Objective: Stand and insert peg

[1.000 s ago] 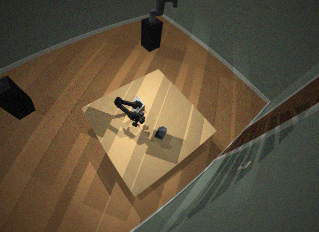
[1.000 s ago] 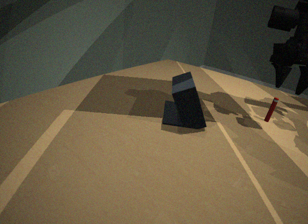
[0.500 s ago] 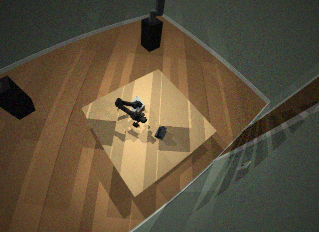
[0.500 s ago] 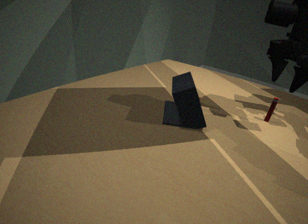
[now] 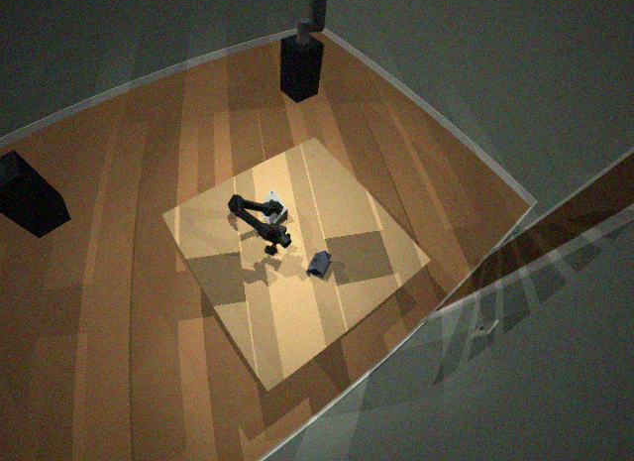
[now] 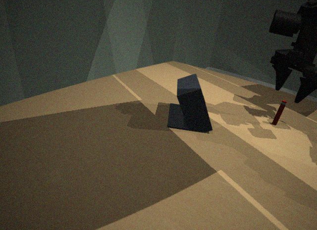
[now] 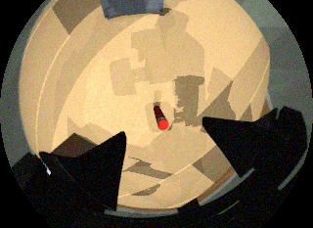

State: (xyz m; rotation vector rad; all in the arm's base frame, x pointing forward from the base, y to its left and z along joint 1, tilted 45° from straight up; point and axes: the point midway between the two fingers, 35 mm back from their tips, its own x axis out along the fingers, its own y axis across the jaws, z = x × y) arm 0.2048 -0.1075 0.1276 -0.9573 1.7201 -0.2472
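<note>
My gripper tip is now 4 cm above the red peg. From my gripper tip the other things lie so: sloped panel (23 cm ahead, 15 cm to the left, 5 cm below).
</note>
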